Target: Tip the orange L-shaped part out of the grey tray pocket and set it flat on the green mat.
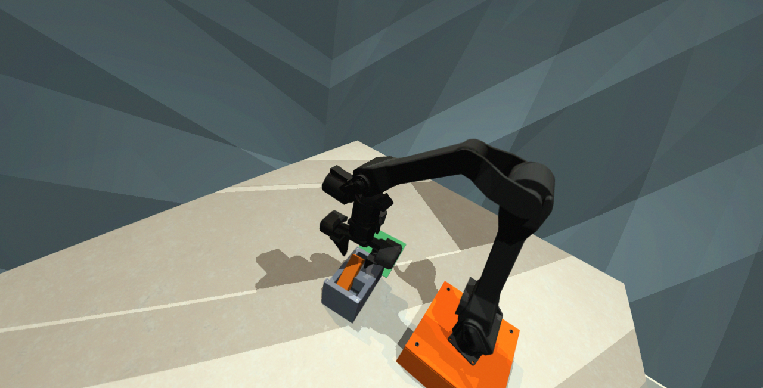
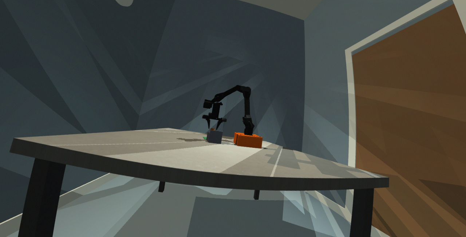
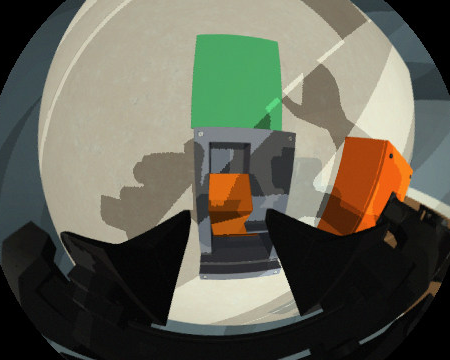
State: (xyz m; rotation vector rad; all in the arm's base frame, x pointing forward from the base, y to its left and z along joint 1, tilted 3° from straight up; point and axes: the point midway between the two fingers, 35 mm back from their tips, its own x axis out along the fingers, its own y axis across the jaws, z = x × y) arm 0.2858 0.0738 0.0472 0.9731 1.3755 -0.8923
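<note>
Right now the orange L-shaped part is 50 mm below my gripper tip, 30 mm to the left of it and 30 mm behind it. The rest, counted from my gripper tip: green mat (140 mm to the right, 110 mm below, 40 mm ahead).
</note>
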